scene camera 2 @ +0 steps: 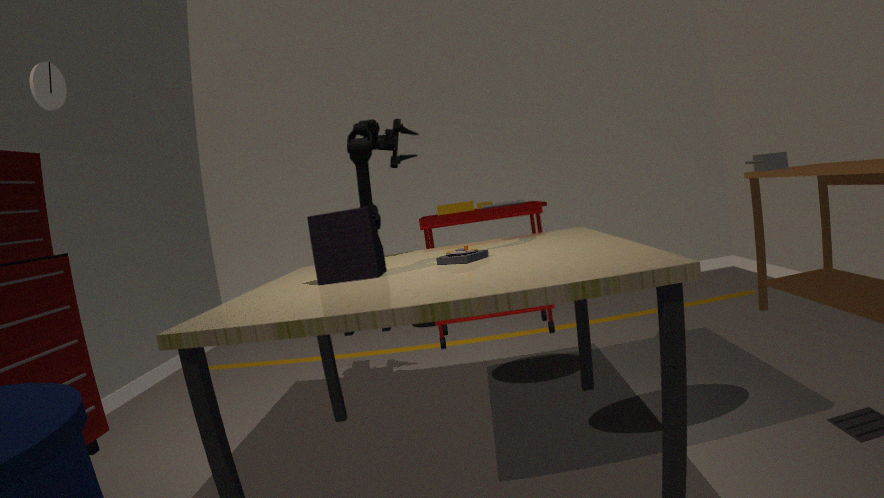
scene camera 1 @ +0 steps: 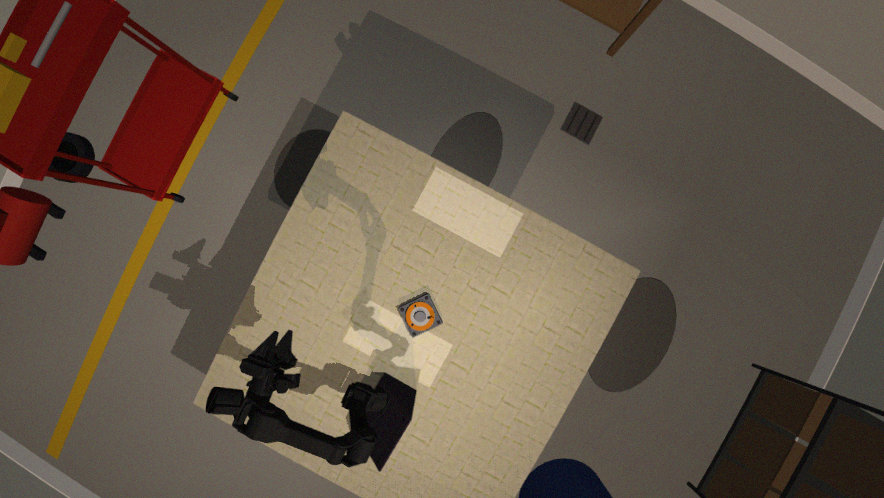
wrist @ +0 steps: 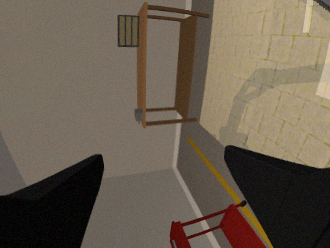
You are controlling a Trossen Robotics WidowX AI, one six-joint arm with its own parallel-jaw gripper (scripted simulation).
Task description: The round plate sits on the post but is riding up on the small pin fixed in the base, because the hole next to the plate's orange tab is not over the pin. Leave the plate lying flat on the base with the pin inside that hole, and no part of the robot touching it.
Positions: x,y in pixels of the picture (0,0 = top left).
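My gripper is visible in scene camera 2 [418,144]. Scene camera 1 and the wrist view also show my gripper. On my gripper, [scene camera 1: 285,348] and [wrist: 282,194] are the same spot.
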